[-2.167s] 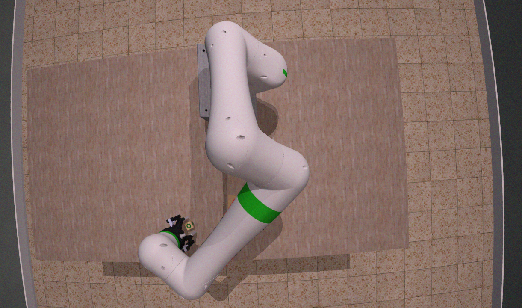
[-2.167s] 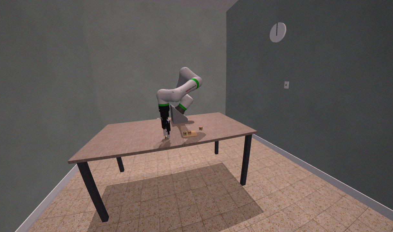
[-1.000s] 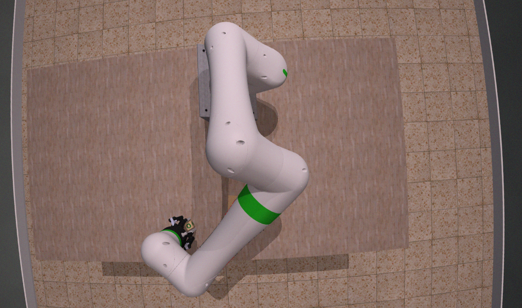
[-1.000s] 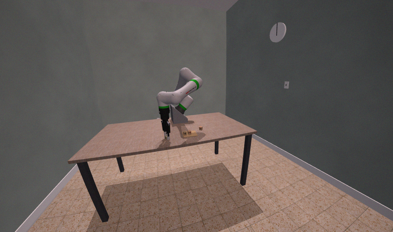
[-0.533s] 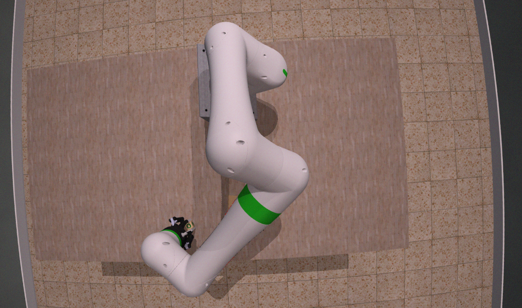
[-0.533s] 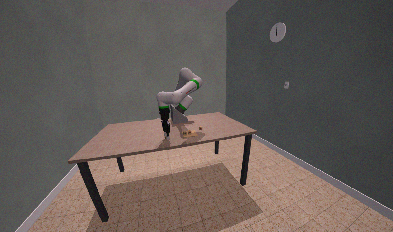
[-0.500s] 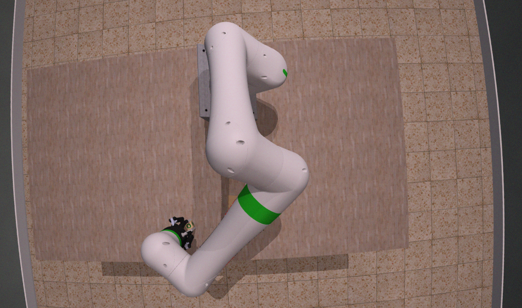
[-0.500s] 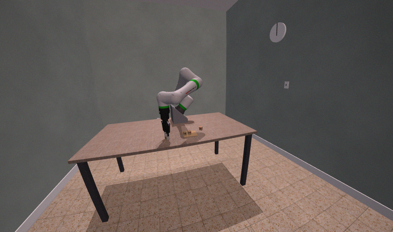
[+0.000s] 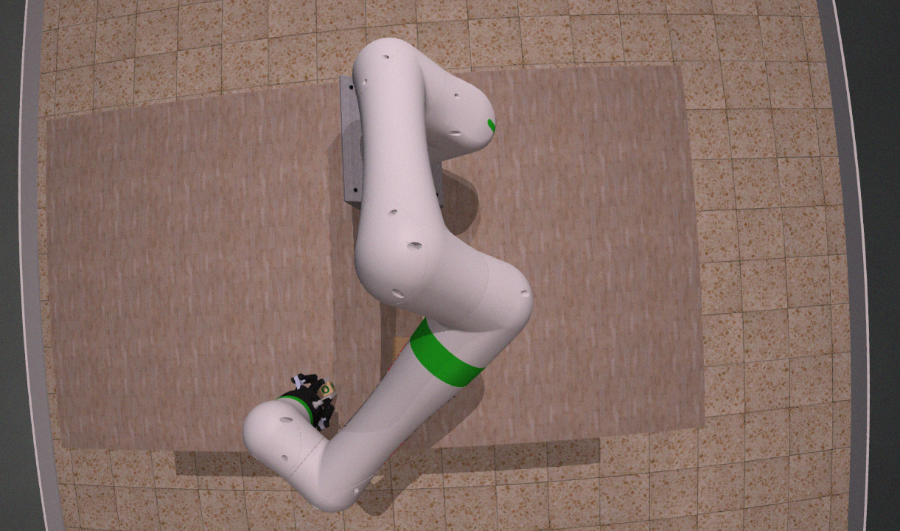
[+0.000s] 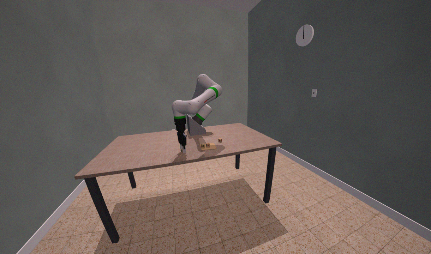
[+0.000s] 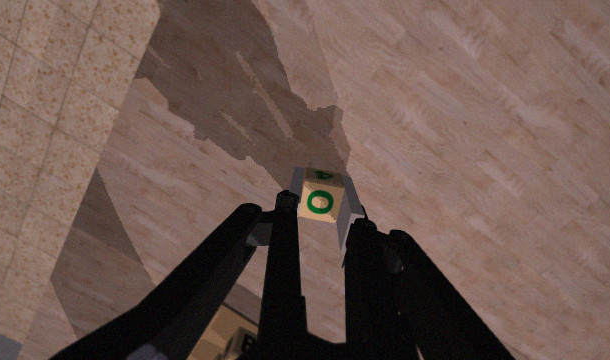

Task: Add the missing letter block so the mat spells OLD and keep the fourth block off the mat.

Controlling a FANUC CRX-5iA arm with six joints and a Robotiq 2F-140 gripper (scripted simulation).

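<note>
The mat is 230 mm to the left of my hand, 40 mm behind it and 30 mm below it. The rest, counted from my hand: block 180 mm to the left, 40 mm behind, 10 mm below.
</note>
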